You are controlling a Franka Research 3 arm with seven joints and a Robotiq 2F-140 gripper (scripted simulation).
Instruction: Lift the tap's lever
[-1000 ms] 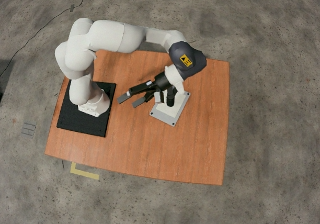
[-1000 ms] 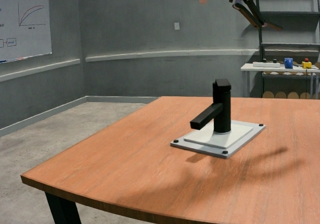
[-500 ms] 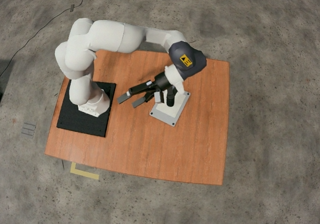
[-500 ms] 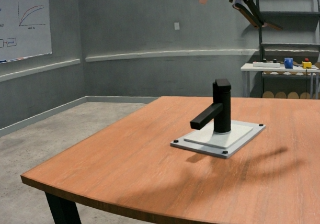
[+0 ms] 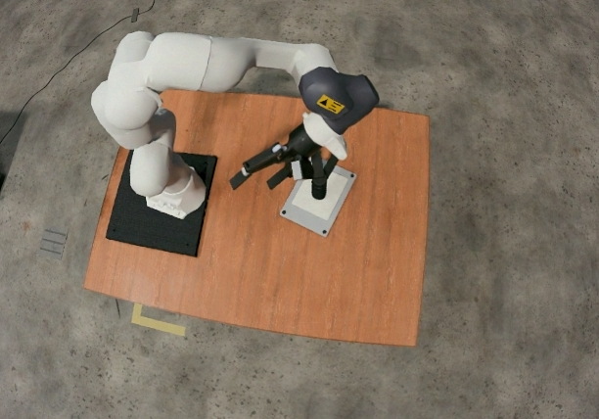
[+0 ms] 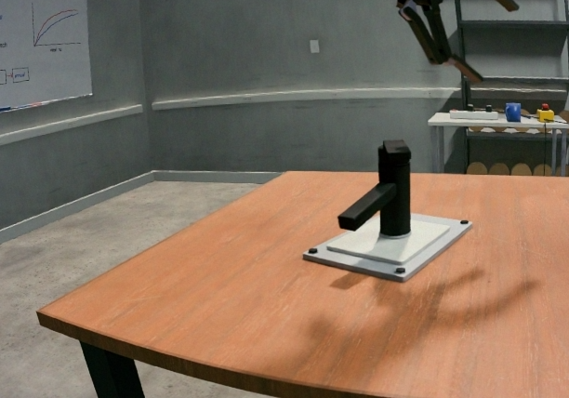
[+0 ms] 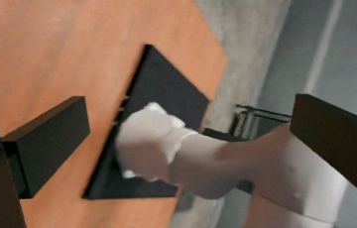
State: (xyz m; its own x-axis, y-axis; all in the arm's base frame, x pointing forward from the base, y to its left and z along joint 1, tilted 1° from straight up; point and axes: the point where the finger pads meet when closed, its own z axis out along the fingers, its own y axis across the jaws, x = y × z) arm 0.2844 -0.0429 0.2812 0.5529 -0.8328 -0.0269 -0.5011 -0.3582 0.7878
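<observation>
Right now the lever is 15 cm ahead of my hand, 14 cm to the left of it and 15 cm below it. From my hand the other things lie so: black tap 16 cm ahead, 12 cm to the left, 19 cm below.
</observation>
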